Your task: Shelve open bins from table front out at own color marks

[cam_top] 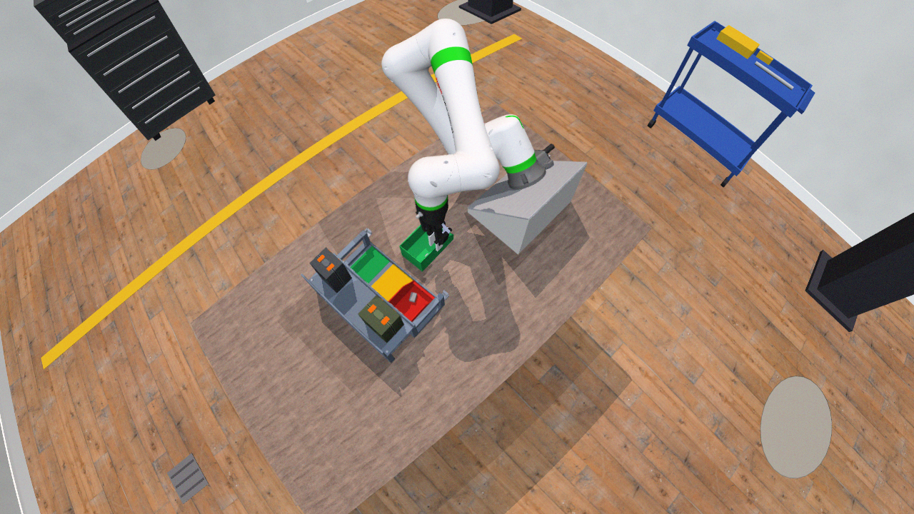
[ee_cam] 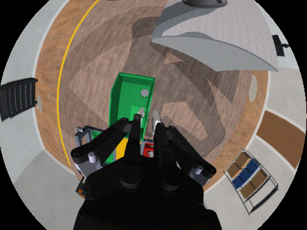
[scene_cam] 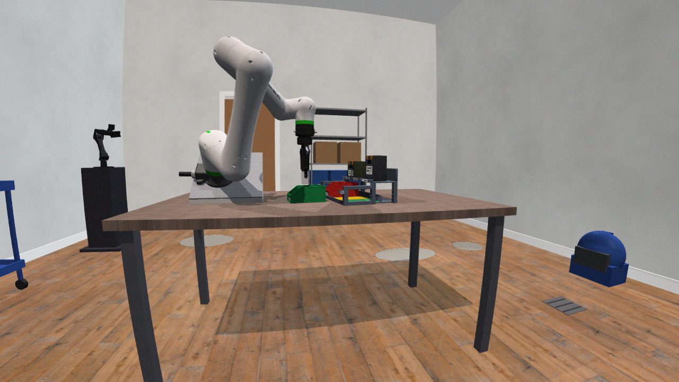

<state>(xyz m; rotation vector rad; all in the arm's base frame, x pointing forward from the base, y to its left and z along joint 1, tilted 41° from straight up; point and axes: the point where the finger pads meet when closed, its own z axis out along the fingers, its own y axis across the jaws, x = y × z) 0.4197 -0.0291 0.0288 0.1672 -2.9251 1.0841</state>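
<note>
My hand is 8 cm above the green bin and 5 cm to the left of it. The rest, counted from my hand: red bin: 21 cm ahead, 9 cm to the left, 7 cm below.
</note>
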